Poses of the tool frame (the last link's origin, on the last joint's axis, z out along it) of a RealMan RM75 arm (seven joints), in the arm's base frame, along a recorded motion.
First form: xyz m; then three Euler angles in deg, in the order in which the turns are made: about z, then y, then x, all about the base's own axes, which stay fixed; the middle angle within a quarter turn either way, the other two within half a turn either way.
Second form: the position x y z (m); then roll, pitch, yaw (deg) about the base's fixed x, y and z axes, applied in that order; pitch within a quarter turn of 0, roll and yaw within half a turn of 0. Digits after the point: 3 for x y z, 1 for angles.
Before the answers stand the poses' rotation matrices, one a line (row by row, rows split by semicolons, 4 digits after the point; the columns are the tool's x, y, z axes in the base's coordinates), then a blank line. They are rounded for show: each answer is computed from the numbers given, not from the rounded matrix.
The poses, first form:
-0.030 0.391 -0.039 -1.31 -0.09 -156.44
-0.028 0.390 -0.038 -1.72 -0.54 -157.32
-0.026 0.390 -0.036 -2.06 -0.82 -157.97
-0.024 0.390 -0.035 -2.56 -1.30 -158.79
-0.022 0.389 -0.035 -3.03 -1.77 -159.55
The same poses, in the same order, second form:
0.9997 0.0229 -0.0016; 0.0216 -0.9164 0.3997; 0.0077 -0.3996 -0.9166
0.9995 0.0300 -0.0094; 0.0313 -0.9221 0.3856; 0.0029 -0.3857 -0.9226
0.9993 0.0359 -0.0143; 0.0387 -0.9262 0.3751; 0.0002 -0.3753 -0.9269
0.9987 0.0447 -0.0227; 0.0498 -0.9310 0.3617; -0.0050 -0.3624 -0.9320
0.9981 0.0528 -0.0309; 0.0603 -0.9351 0.3492; -0.0104 -0.3504 -0.9365

-0.030 0.391 -0.039 -156.4 -0.4 1.2
-0.028 0.390 -0.038 -157.3 -0.2 1.8
-0.026 0.390 -0.036 -158.0 0.0 2.2
-0.024 0.390 -0.035 -158.8 0.3 2.9
-0.022 0.389 -0.035 -159.5 0.6 3.5

